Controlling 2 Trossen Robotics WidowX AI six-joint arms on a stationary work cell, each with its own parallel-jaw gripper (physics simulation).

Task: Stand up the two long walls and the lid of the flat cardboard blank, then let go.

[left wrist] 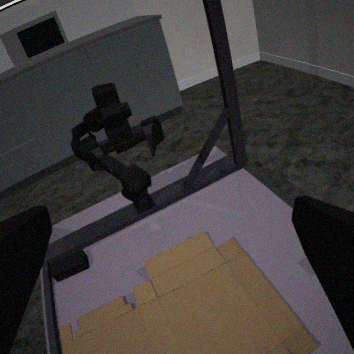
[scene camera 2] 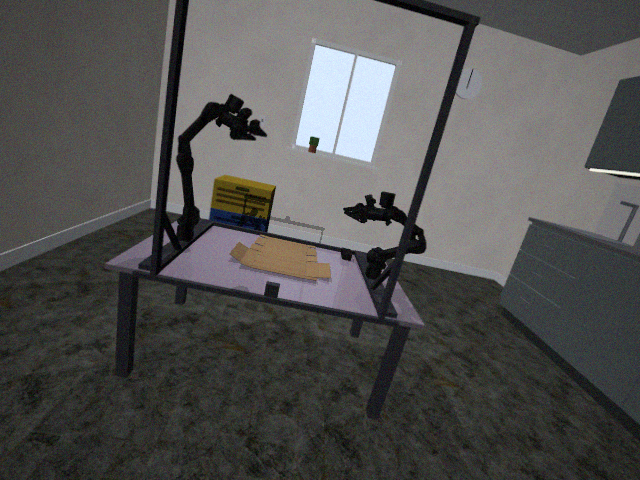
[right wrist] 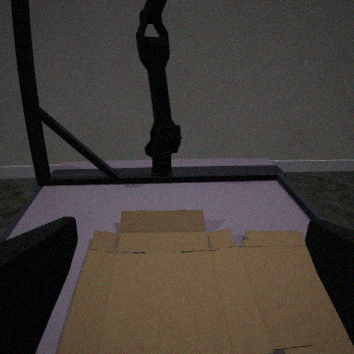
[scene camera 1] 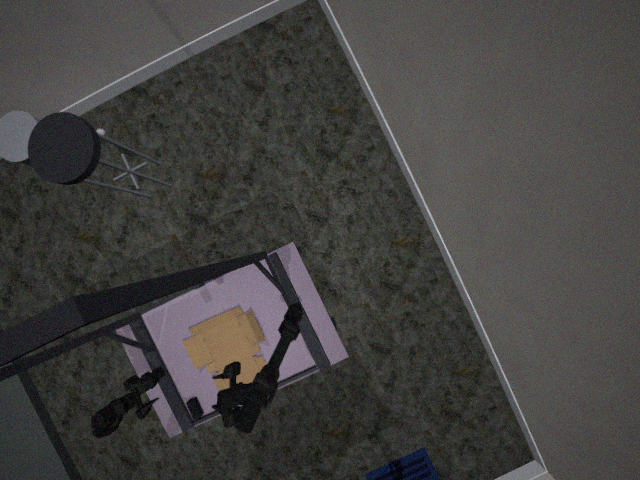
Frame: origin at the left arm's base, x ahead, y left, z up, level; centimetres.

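Seen in the pictures: left gripper, fingertip midpoint: (left wrist: 172,213) (scene camera 2: 261,137) (scene camera 1: 212,391); right gripper, fingertip midpoint: (left wrist: 132,163) (scene camera 2: 343,210) (right wrist: 194,231) (scene camera 1: 154,389); left arm's base at its link origin: (scene camera 2: 183,238) (right wrist: 161,171) (scene camera 1: 295,308); right arm's base at its link origin: (left wrist: 143,204) (scene camera 2: 372,277) (scene camera 1: 159,372).
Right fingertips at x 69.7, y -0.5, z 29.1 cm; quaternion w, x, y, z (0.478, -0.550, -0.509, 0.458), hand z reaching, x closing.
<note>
Pixels of each thing's top centre, then the offset from my right fingertips to it. "spot": a spot on its surface instead. Level surfaces: height alone.
- cardboard blank at a spot on its surface: (right wrist: 175,295) spot: dx -23.5, dy +1.4, dz -30.9 cm
- pink table at its surface level: dz -31.1 cm
- end flap at a spot on its surface: (right wrist: 162,221) (scene camera 2: 240,250) (scene camera 1: 254,327) spot: dx -43.1, dy +0.0, dz -29.2 cm
The cardboard blank (scene camera 1: 222,335) (scene camera 2: 284,258) (left wrist: 185,310) (right wrist: 175,295) lies open on the pink table (scene camera 1: 320,310) (scene camera 2: 206,263) (left wrist: 185,215) (right wrist: 100,200). Its long panels lie flat; which one is the lid I cannot tell. One end flap (scene camera 1: 254,325) (scene camera 2: 238,251) (right wrist: 162,221) is tilted up. My left gripper (scene camera 1: 219,391) (scene camera 2: 260,136) (left wrist: 172,213) is open and empty, high above the table. My right gripper (scene camera 2: 347,211) (right wrist: 194,231) is open and empty, above the table's right side in scene camera 2, lower than the left one. Neither touches the blank.
Dark frame posts (scene camera 2: 168,139) (scene camera 2: 429,170) rise at both sides of the table. One black block (scene camera 1: 194,408) (scene camera 2: 346,253) (left wrist: 70,265) sits near a table corner, another black block (scene camera 2: 271,289) at the near edge in scene camera 2. A yellow and blue cabinet (scene camera 2: 242,198) stands behind.
</note>
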